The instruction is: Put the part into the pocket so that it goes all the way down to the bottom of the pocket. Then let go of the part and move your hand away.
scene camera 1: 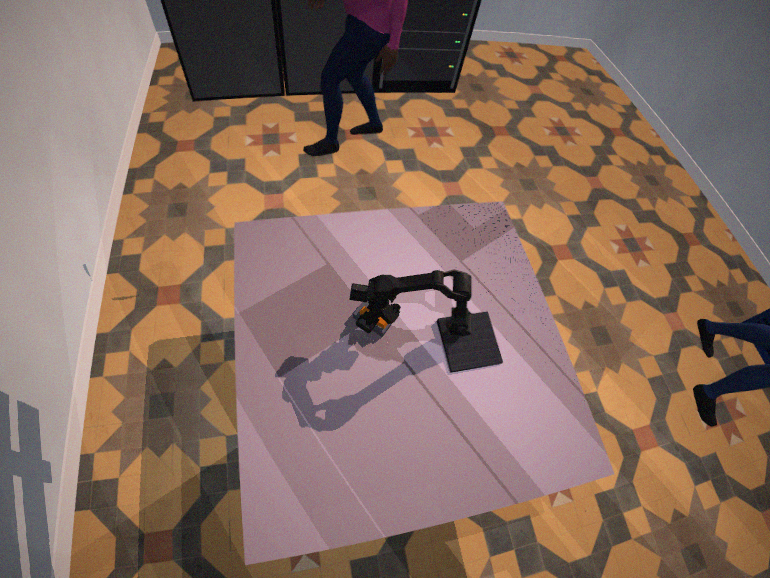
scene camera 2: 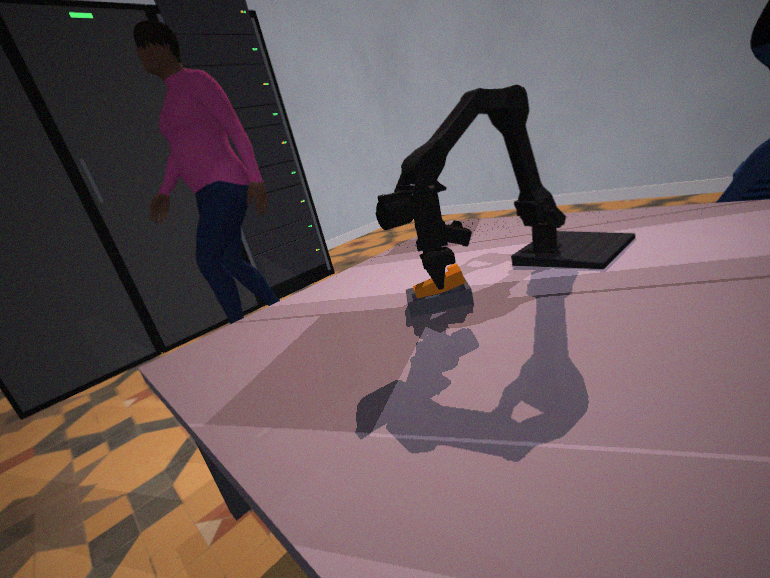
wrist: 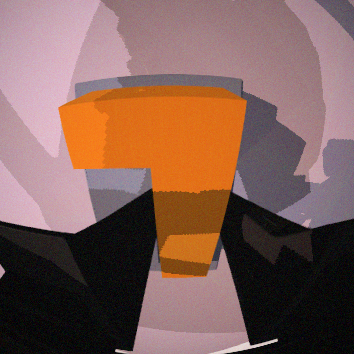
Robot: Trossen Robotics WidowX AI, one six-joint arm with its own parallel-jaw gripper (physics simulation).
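Frame: origin at the arm's base, x ahead, y left, z up, level; centimetres.
Where they show: gripper, between the fingertips: (scene camera 1: 374,318) (scene camera 2: 440,286) (wrist: 186,195); arm's base, origin of its link: (scene camera 1: 457,329) (scene camera 2: 544,248).
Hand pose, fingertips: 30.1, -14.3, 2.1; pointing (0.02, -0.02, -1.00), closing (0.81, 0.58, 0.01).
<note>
Each offset is from my fingertips to the centre of the thing, as dx, dy, dz. Level surfaces: height alone.
The orange L-shaped part @(-1.2, -1.0, +0.6) (scene camera 1: 381,322) (scene camera 2: 452,281) (wrist: 192,135) is between the fingers of my gripper (scene camera 2: 441,284) (wrist: 186,195), which is shut on its stem. The grey block with the pocket @(-0.9, -1.6, -2.6) (scene camera 2: 440,302) (wrist: 160,80) stands on the table directly under the part. In scene camera 2 the part stands well above the block's rim, and its top slopes up to the right. In the wrist view the part covers most of the block; grey shows along the far edge, inside the L's corner and at the near end. The pocket's floor and the part's underside are hidden.
The pink table @(dz -4.5) (scene camera 1: 298,485) (scene camera 2: 559,510) carries the arm's black base plate (scene camera 1: 475,354) (scene camera 2: 590,248), to the right of the block. Shadows of the arm lie across the table. A person in pink (scene camera 1: 354,49) (scene camera 2: 205,136) and dark cabinets (scene camera 1: 223,49) (scene camera 2: 55,205) stand beyond the table.
</note>
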